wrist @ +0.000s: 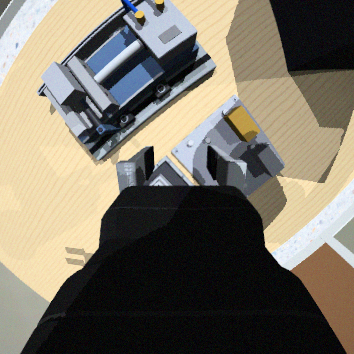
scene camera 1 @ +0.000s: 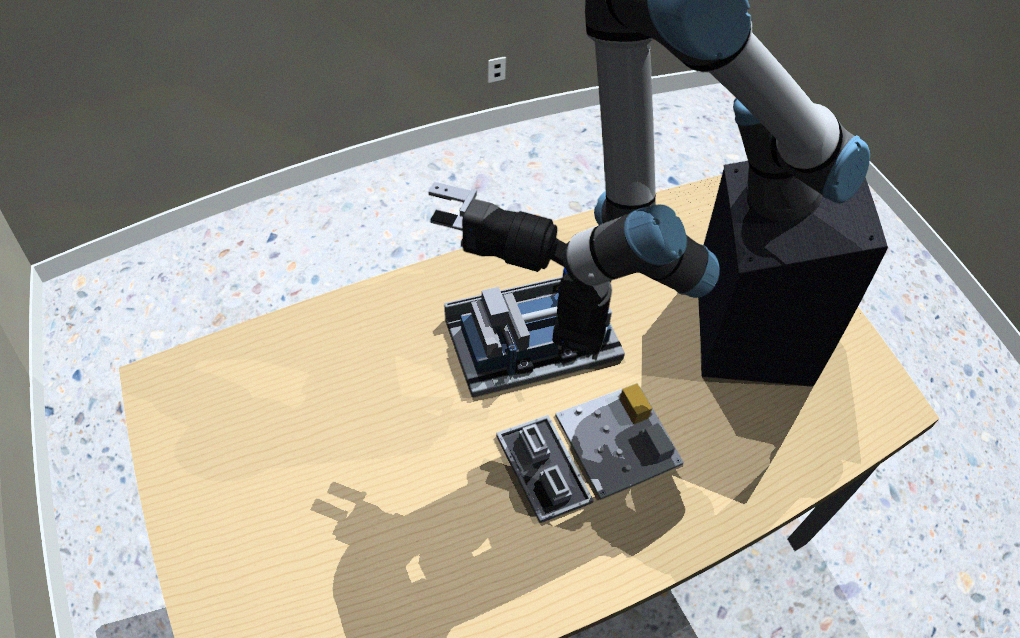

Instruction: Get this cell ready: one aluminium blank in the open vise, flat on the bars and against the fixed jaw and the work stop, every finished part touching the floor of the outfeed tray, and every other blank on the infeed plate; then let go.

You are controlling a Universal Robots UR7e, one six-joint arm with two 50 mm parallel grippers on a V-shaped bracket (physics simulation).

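Places are measured from the arm's base along level axes (x left, y back, z up), in metres.
Pixels of known places: hand, tool point: (wrist: 180, 160) (scene camera 1: 579, 343); arm's base, link origin: (scene camera 1: 785, 192).
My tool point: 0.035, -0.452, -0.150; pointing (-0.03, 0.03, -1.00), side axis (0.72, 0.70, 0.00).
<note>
For each thing: its top centre in the pictures, then the offset to it from my tool point, as dx, dy, dz.
- vise, top centre: (wrist: 104, 59) (scene camera 1: 536, 306) -0.168, +0.018, -0.103
- light grey block, top centre: (wrist: 56, 82) (scene camera 1: 494, 300) -0.200, -0.050, -0.087
- dark grey blank, top centre: (scene camera 1: 660, 438) (wrist: 271, 160) +0.150, +0.100, -0.159
- infeed plate, top centre: (scene camera 1: 620, 438) (wrist: 232, 157) +0.100, +0.052, -0.194
- gold-coloured block, top centre: (scene camera 1: 637, 398) (wrist: 244, 123) +0.058, +0.106, -0.159
My downward gripper (wrist: 185, 162) is open and empty, high above the plates; its fingertips are hidden in the scene view. The second gripper (scene camera 1: 442, 205) points left, open and empty. The vise (scene camera 1: 547, 368) (wrist: 172, 82) has its jaws apart. A light grey block (scene camera 1: 492, 302) (wrist: 63, 82), like an aluminium blank, stands up at the outer jaw; its seating and its contact with the work stop (wrist: 102, 129) cannot be told. Two hollow finished parts (scene camera 1: 534, 442) (scene camera 1: 555, 484) are in the outfeed tray (scene camera 1: 522, 482); their undersides are hidden. A dark grey blank (scene camera 1: 656, 442) (wrist: 270, 159) is on the infeed plate (scene camera 1: 610, 482) (wrist: 181, 150).
A gold-coloured block (scene camera 1: 635, 402) (wrist: 241, 123) stands at the infeed plate's corner on the robot side. Small round pins stick up from that plate. The black robot pedestal (scene camera 1: 782, 315) stands behind it. The outfeed tray lies right beside the infeed plate, and the vise is behind both.
</note>
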